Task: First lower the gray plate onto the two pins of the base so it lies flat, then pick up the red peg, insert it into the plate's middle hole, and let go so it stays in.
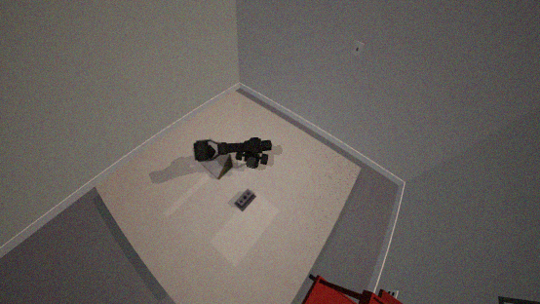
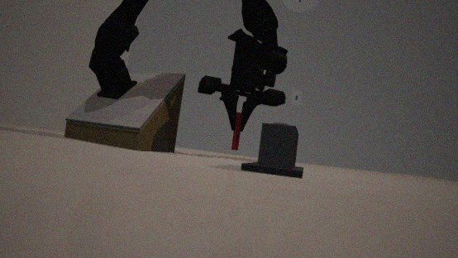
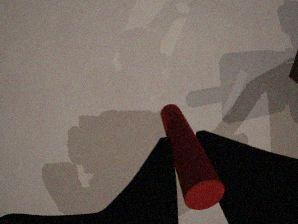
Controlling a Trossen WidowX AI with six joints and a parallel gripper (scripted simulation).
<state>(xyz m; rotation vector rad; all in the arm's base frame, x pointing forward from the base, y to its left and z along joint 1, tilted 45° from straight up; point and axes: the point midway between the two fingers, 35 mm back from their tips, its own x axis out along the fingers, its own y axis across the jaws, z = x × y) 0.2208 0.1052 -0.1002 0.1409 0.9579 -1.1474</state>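
Right now the gray plate is 180 mm to the right of my gripper tip, 130 mm ahead of it and 20 mm below it. From my gripper tip the other things lie so: red peg: right at my gripper tip; then dark base: 180 mm to the right, 120 mm ahead, 50 mm below.
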